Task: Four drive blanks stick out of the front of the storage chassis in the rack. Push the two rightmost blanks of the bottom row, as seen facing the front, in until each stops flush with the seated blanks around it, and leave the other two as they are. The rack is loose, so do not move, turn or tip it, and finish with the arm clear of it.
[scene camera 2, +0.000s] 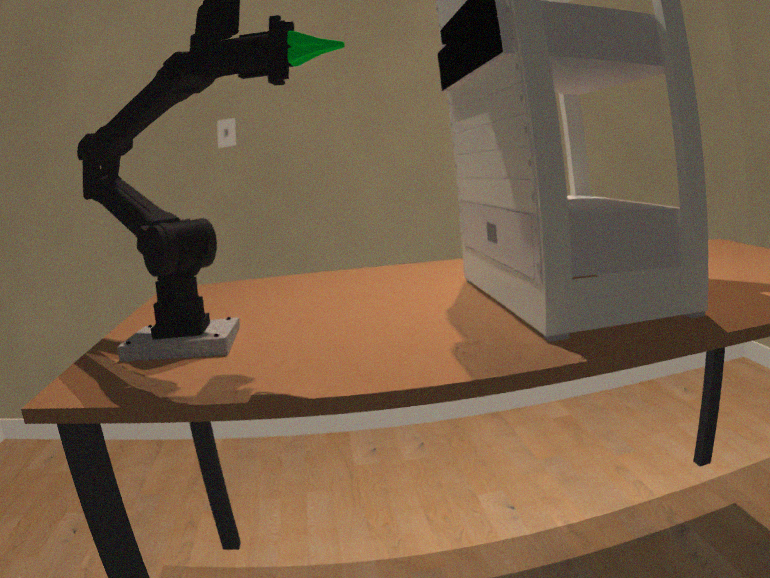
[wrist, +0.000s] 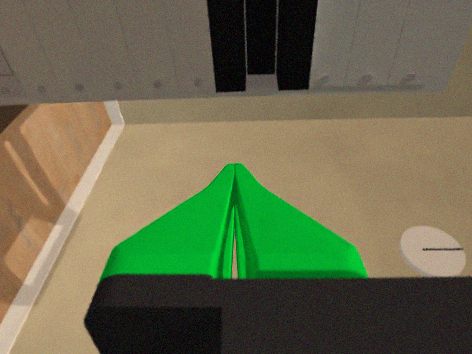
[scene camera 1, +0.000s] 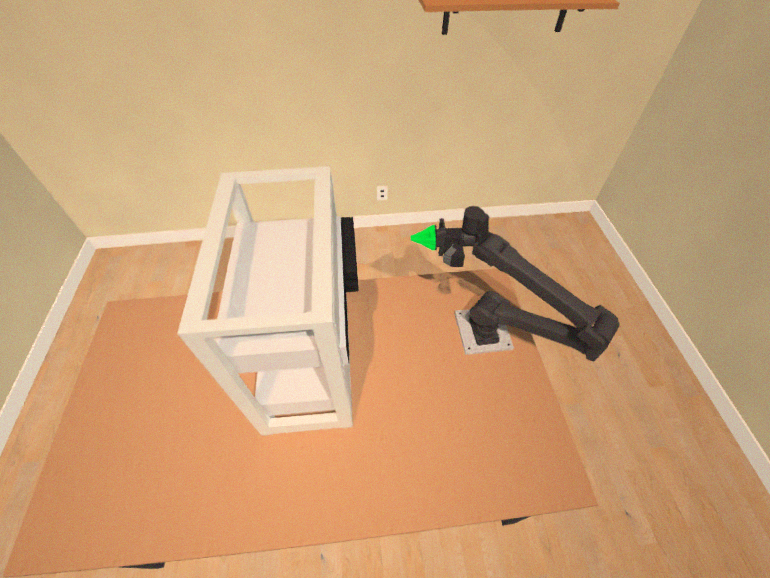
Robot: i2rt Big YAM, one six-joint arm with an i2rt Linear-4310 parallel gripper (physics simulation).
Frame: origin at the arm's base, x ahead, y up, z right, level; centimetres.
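Seen in the pictures: gripper, fingertip midpoint: [scene camera 2: 344, 44] [wrist: 234, 176] [scene camera 1: 410, 238]; arm's base at its link origin: [scene camera 2: 181, 330] [scene camera 1: 483, 330].
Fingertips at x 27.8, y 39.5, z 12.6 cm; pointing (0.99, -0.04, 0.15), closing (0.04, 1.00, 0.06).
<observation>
Offsets run from my fingertips to a thing's top centre. "spot": to the spot under its first point. Level surfaces: height alone.
The white rack [scene camera 1: 322, 248] [scene camera 2: 547, 186] stands upright on the table. Black front parts [scene camera 1: 349, 255] [scene camera 2: 470, 46] stick out from its front near the top. In the wrist view, three dark bars run side by side on the rack front {spot: dx +21.9, dy -12.1, dz +3.5 cm} [wrist: 125, 50]: a left bar {spot: dx +17.0, dy -1.2, dz +1.5 cm} [wrist: 229, 45], a shorter middle bar {spot: dx +20.5, dy +1.6, dz +2.1 cm} [wrist: 261, 35] and a right bar {spot: dx +17.0, dy +4.3, dz +1.7 cm} [wrist: 295, 45]. I cannot make out the single blanks or which stick out. My gripper [scene camera 1: 411, 237] [scene camera 2: 343, 44] [wrist: 234, 176] is shut and empty, its green fingertips together. It hangs in the air in front of the rack, apart from it.
The arm's base plate [scene camera 1: 463, 335] [scene camera 2: 220, 342] is on the table {dy -41.4 cm} [scene camera 1: 435, 435] [scene camera 2: 342, 335], in front of the rack. A wall outlet [scene camera 1: 381, 192] [scene camera 2: 226, 132] and a wall shelf [scene camera 1: 522, 4] are behind. A pale disc [wrist: 432, 251] shows on the wall.
</observation>
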